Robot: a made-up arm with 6 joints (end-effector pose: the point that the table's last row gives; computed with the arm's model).
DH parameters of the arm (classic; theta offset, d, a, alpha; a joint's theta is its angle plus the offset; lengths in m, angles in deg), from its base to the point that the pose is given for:
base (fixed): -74.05 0 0.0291 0
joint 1: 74.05 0.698 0.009 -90
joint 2: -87.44 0 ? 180
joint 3: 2.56 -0.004 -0.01 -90
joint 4: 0 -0.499 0.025 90
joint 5: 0 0.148 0.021 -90
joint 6: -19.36 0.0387 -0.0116 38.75
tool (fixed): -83.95 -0.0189 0 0
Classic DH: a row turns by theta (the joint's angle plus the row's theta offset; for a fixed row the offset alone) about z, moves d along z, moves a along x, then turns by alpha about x.
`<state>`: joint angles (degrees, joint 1 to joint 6).
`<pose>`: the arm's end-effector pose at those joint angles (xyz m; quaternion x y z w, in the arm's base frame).
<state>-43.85 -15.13 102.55 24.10 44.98 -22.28</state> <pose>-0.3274 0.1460 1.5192 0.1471 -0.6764 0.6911 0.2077</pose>
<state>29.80 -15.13 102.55 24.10 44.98 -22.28</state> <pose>-0.2534 -0.3008 1.5192 -0.5232 0.4533 -0.6777 0.2480</pose>
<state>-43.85 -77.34 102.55 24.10 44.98 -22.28</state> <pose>-0.7083 0.5119 0.7523 0.2059 0.4092 -0.8886 0.0215</pose>
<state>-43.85 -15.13 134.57 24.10 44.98 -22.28</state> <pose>-0.4443 0.2584 1.3154 -0.0358 -0.5595 0.8228 0.0932</pose>
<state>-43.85 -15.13 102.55 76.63 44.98 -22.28</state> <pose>-0.2942 0.2559 1.4918 -0.2008 -0.7963 0.4590 0.3390</pose>
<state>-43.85 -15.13 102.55 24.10 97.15 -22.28</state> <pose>-0.3250 0.1304 1.5417 -0.1298 -0.3856 0.8954 0.1807</pose>
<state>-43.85 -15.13 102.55 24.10 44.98 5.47</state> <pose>-0.3296 0.1422 1.5258 -0.0257 -0.7841 0.6112 0.1051</pose>
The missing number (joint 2, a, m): 0.4474
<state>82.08 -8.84 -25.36 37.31 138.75 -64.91</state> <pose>0.1818 0.4051 1.0595 -0.4840 -0.6379 -0.5446 0.2497</pose>
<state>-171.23 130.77 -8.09 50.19 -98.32 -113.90</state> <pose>-0.0149 0.0265 -0.0628 0.3837 -0.5652 0.4843 0.5466</pose>
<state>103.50 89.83 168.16 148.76 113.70 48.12</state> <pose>-0.2312 0.4245 1.1857 0.1683 0.5935 -0.7000 0.3598</pose>
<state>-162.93 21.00 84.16 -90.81 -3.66 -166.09</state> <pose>-0.5391 -0.1420 1.4563 -0.8295 -0.1312 -0.5232 0.1452</pose>
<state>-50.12 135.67 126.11 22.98 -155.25 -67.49</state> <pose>0.4567 -0.7501 0.3233 0.3529 0.0094 0.8617 0.3645</pose>
